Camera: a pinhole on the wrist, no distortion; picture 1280 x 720 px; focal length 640.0 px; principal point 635.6 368.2 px. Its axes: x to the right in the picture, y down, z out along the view. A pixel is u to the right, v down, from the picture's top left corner.
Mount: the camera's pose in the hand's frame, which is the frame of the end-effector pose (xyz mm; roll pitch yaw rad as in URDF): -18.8 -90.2 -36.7 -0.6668 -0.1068 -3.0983
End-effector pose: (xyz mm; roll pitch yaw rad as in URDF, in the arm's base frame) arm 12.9 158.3 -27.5 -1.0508 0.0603 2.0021
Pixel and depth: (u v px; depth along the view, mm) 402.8 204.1 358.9
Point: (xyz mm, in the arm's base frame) -180.6 260.7 306.7
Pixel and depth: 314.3 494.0 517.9
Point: -126.9 453.0 506.0
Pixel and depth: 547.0 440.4 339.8
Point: -33.7 232.9 351.3
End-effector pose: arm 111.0 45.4 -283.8 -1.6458 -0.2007 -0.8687
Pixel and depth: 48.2 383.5 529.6
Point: 657.4 -63.4 192.3
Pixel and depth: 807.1 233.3 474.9
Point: 348.1 433.2 -30.2
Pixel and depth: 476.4 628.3 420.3
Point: 292.0 157.9 196.0
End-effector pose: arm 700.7 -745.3 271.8 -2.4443 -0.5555 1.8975
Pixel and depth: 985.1 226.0 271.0
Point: 436.0 -935.0 170.4
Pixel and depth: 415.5 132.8 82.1
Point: 592.3 -787.7 317.0
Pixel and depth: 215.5 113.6 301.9
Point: 349.6 -625.3 315.3
